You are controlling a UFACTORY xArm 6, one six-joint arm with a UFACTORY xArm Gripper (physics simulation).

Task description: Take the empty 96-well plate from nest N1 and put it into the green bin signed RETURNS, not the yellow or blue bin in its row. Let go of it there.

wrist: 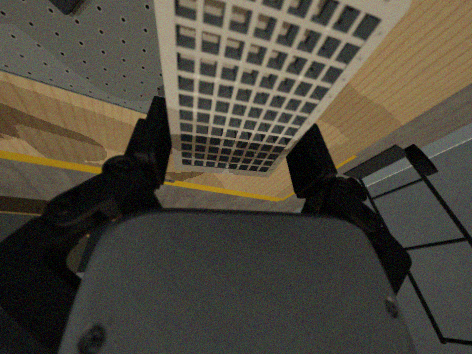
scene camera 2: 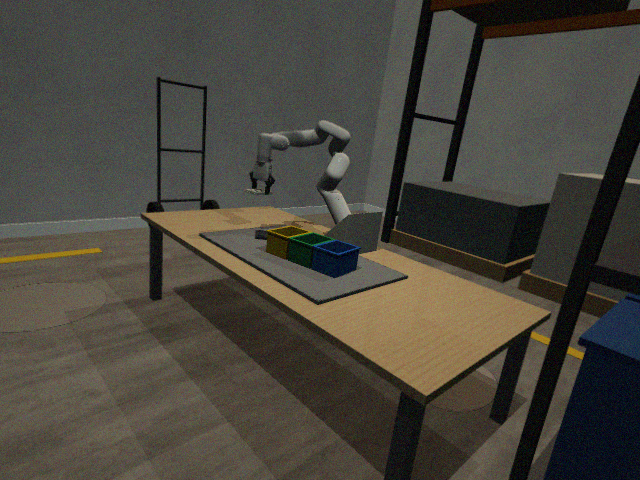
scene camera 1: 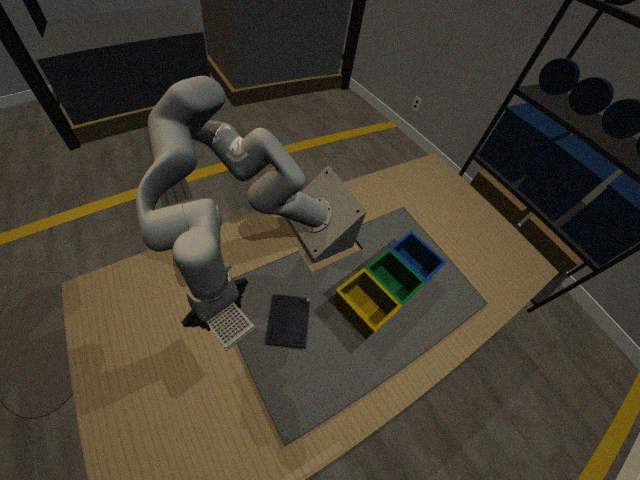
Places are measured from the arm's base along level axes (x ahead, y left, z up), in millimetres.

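Pixels of known places: gripper, fingertip midpoint: (wrist: 237, 128) (scene camera 2: 260, 191) (scene camera 1: 221, 314); arm's base, link origin: (scene camera 2: 347, 228) (scene camera 1: 317, 215).
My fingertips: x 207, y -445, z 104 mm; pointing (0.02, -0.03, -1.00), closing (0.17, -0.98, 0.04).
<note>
Ahead of a thing's pixels: the offset from my fingertips to its top centre. "spot": to the spot under its first point. Level surfaces: height alone.
My gripper (scene camera 1: 219, 310) (scene camera 2: 261, 191) (wrist: 237, 128) is shut on the pale 96-well plate {15 mm ahead, 3 mm left, 12 mm up} (scene camera 1: 231, 325) (scene camera 2: 253, 191) (wrist: 245, 75), a finger on each long side. The plate is roughly level, high above the table, near the grey mat's left edge in scene camera 1. The green bin {132 mm ahead, 520 mm left, 94 mm down} (scene camera 1: 395, 277) (scene camera 2: 300, 251) stands in the middle of its row, between the yellow bin (scene camera 1: 368, 300) (scene camera 2: 277, 246) and the blue bin {spot: 107 mm ahead, 700 mm left, 165 mm down} (scene camera 1: 417, 256) (scene camera 2: 336, 262). Its inside looks empty; no sign is legible. A dark flat block {46 mm ahead, 170 mm left, 176 mm down} (scene camera 1: 287, 321) (scene camera 2: 261, 234), perhaps a nest, lies between plate and bins.
The bins and dark block stand on the grey perforated mat {194 mm down} (scene camera 1: 320, 392) (scene camera 2: 361, 284) (wrist: 75, 50) on the wooden table {207 mm down} (scene camera 1: 139, 423) (scene camera 2: 439, 320). The arm's base block (scene camera 1: 330, 217) (scene camera 2: 361, 229) stands behind the bins. A black hand truck (scene camera 2: 159, 118) stands beyond the table.
</note>
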